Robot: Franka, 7 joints.
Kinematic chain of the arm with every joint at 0, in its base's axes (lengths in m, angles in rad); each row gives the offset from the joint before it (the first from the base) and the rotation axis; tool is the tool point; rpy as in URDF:
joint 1: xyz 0 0 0.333 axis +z
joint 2: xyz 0 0 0 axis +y
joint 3: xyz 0 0 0.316 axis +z
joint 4: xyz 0.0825 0 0 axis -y
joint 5: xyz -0.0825 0 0.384 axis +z
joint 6: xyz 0 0 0 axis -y
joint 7: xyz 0.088 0 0 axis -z
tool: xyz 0 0 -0.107 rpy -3.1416 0 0
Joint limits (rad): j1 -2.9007..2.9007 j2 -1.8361..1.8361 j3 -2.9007..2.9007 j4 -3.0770..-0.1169 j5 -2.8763..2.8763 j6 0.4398..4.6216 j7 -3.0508..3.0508
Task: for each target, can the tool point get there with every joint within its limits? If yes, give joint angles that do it. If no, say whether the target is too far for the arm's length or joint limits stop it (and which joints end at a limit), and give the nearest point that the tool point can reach.
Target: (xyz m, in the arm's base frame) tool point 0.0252 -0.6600 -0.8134
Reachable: no: too far | nearest point 0.0181 -0.4731 -0.3256 | short by 0.522 m
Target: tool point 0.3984 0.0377 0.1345
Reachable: yes | joints -0.7893 0.5499 0.6005 -2.4643 1.2383 1.8500 -0.6059
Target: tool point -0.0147 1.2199 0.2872
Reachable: no: too far | nearest point -0.0103 0.8572 0.3008 | short by 0.363 m
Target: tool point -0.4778 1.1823 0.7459
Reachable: no: too far | nearest point -0.3058 0.7567 0.5973 | short by 0.482 m
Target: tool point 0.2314 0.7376 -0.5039
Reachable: no: too far | nearest point 0.1783 0.5682 -0.2594 | short by 0.302 m
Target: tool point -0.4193 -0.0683 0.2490
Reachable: yes | joints 1.4088 -0.0057 1.8148 -2.5964 -1.5091 2.7033 -2.4125
